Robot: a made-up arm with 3 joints. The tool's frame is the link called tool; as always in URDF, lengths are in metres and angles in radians.
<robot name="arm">
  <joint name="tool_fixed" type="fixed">
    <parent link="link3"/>
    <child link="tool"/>
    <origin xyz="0.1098 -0.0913 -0.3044" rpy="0 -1.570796 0"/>
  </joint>
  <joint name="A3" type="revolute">
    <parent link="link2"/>
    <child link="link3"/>
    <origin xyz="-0.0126 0.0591 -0.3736" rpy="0 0 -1.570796"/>
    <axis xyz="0 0 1"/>
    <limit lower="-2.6" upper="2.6"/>
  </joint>
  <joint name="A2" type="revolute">
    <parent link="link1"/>
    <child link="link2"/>
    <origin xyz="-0.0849 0.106 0.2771" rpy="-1.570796 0 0"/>
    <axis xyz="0 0 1"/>
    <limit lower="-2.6" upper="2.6"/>
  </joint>
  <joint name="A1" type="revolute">
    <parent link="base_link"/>
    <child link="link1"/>
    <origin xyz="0 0 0.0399" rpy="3.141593 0 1.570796"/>
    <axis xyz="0 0 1"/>
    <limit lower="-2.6" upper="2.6"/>
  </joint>
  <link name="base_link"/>
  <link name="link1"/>
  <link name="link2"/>
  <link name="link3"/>
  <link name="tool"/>
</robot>
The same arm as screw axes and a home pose.
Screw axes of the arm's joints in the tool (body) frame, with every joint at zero. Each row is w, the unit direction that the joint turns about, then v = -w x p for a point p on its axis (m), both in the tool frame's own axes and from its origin. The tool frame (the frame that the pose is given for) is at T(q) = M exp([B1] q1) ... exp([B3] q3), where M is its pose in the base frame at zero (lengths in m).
B1 = (0.000001, 0, -1, -0.1888, 0.572, 0)
B2 = (1, 0, 0.000001, 0, 0.0507, -0.1039)
B3 = (1, 0, 0.000001, 0, 0.1098, -0.0913)
M: xyz -0.572 -0.1888 -0.2879 (m) rpy 0 0 0 (deg, as in URDF)
Joint limits (deg, base to tool): -148.97..148.97 -148.97..148.97 -148.97..148.97

